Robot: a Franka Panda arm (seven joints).
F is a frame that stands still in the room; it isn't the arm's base.
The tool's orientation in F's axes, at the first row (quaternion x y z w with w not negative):
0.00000 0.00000 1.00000 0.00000
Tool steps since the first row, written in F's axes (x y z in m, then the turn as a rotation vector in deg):
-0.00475 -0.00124 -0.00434 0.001 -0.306 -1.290
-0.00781 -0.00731 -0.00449 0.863 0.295 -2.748
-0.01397 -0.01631 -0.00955 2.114 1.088 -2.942
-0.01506 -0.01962 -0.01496 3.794 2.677 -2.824
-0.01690 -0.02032 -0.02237 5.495 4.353 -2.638
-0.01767 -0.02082 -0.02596 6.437 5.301 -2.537
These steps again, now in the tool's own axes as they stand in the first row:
0.00475 0.00124 -0.00434 -0.001 0.306 -1.290
0.00781 0.00731 -0.00449 -0.863 -0.295 -2.748
0.01397 0.01631 -0.00955 -2.114 -1.088 -2.942
0.01506 0.01962 -0.01496 -3.794 -2.677 -2.824
0.01690 0.02032 -0.02237 -5.495 -4.353 -2.638
0.01767 0.02082 -0.02596 -6.437 -5.301 -2.537

